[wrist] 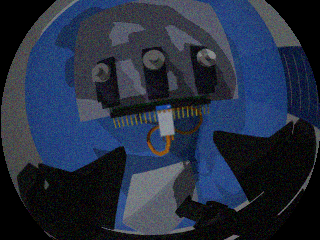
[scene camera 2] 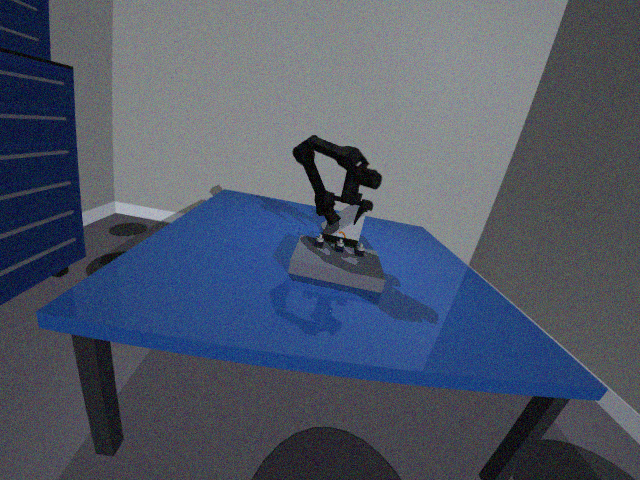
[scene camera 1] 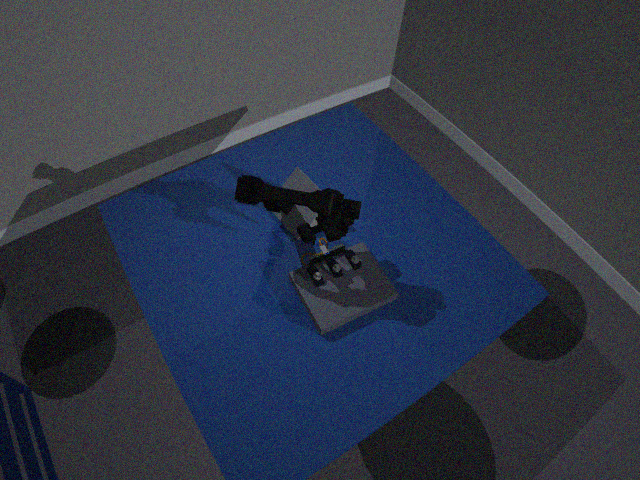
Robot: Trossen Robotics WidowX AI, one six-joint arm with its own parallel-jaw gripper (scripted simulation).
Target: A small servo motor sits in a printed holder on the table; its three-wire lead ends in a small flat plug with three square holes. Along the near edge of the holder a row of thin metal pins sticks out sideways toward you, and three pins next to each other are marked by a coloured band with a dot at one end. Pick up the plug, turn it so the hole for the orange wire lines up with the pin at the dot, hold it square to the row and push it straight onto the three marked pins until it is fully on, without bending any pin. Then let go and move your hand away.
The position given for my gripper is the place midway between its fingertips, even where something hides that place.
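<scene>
My gripper (scene camera 1: 324, 239) holds nothing and is open; it is visible too in scene camera 2 (scene camera 2: 342, 222) and in the wrist view (wrist: 170, 144).
</scene>
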